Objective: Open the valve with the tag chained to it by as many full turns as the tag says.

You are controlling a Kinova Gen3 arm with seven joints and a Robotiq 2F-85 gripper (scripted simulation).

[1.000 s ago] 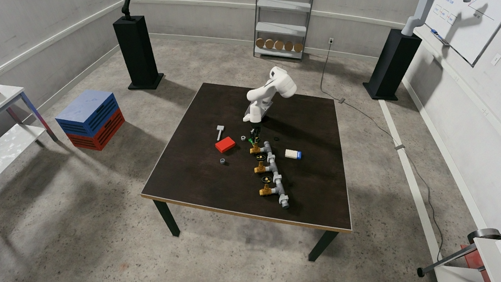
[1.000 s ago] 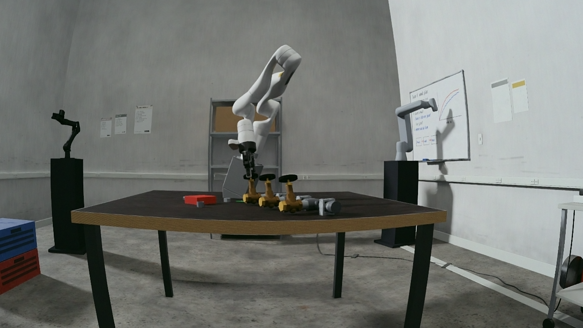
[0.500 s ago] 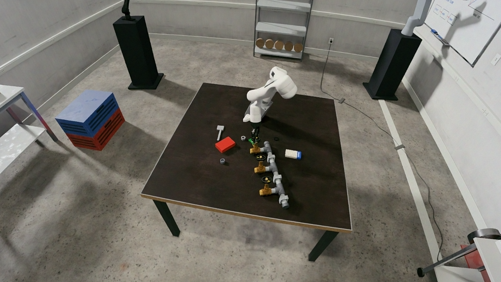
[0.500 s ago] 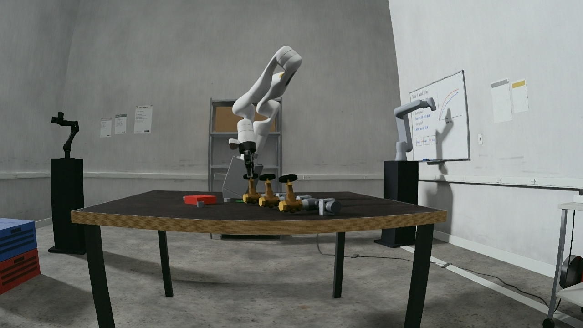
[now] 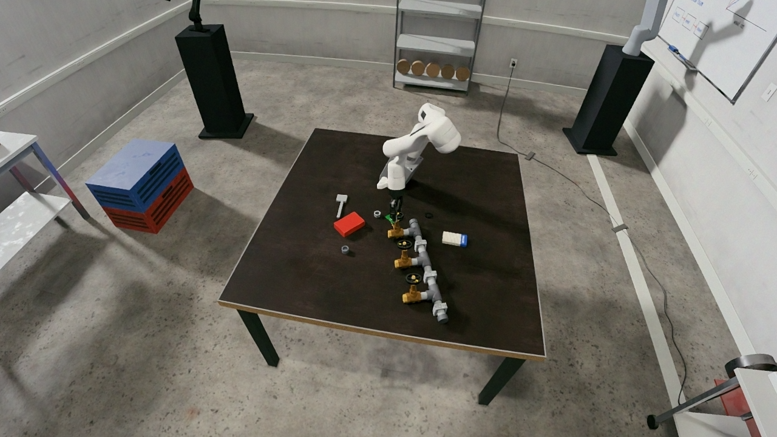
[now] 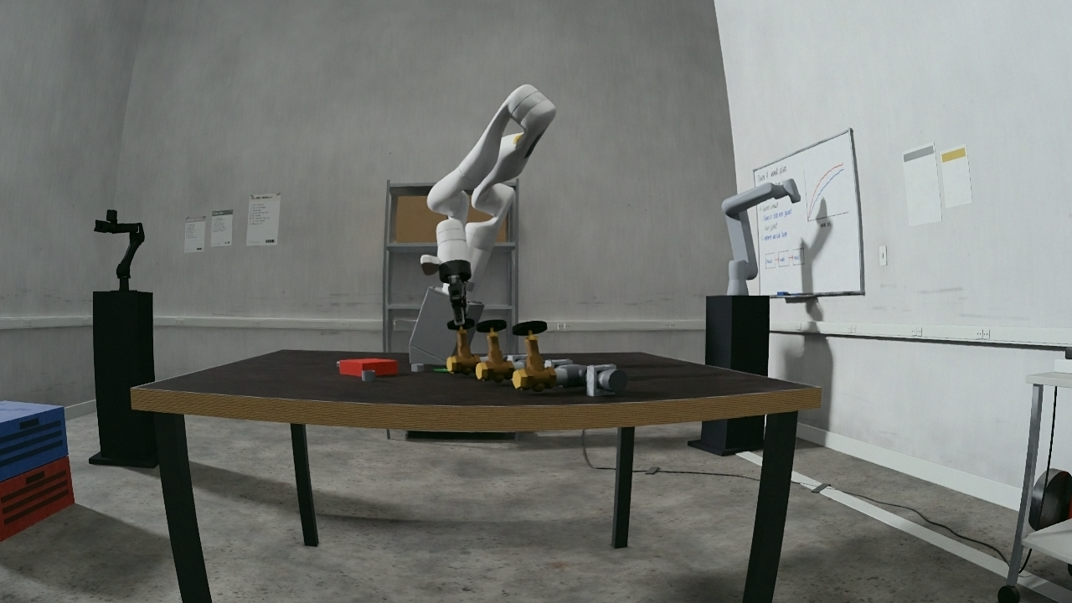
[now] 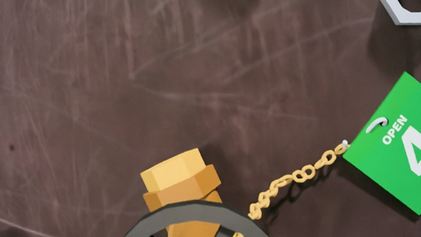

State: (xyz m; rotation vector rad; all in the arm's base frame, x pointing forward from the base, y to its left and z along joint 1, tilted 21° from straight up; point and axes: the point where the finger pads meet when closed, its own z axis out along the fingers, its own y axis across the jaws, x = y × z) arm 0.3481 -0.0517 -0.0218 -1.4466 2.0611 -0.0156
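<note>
Right now the green tag is 9 cm behind my hand, 2 cm to the right of it and 11 cm below it. From my hand the other things lie so: white-and-blue box (4 cm ahead, 27 cm to the left, 11 cm below); then red block (3 cm behind, 22 cm to the right, 10 cm below); then small grey ring (12 cm ahead, 22 cm to the right, 11 cm below).
</note>
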